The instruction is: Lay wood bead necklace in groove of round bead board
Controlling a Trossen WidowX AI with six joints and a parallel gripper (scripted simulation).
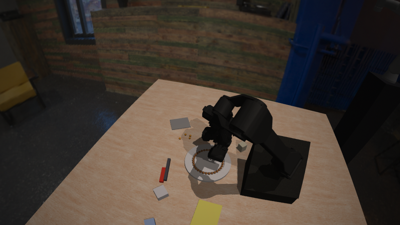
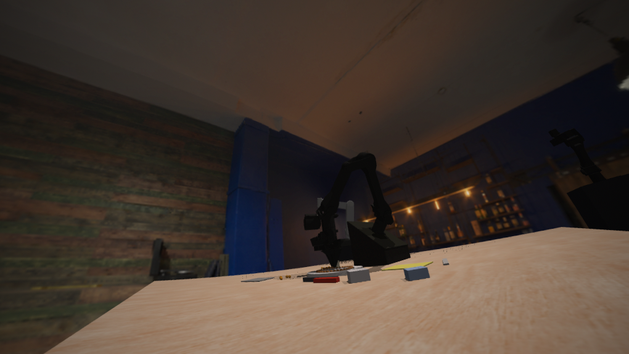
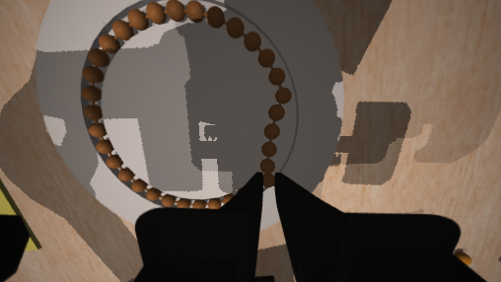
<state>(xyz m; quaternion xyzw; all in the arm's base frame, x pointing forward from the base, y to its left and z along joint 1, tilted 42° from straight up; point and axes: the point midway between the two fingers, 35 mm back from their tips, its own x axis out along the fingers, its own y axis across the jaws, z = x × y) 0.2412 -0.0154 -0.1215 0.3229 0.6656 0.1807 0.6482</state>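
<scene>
Now: the round white bead board 50 mm to the left of my gripper tip, 50 mm ahead of it and 10 mm below it. Also, from my gripper tip: dark bar: 210 mm ahead, 150 mm to the left, 10 mm below; then yellow sheet: 290 mm to the left, 10 mm below; then pale cube: 90 mm behind, 70 mm to the right.
</scene>
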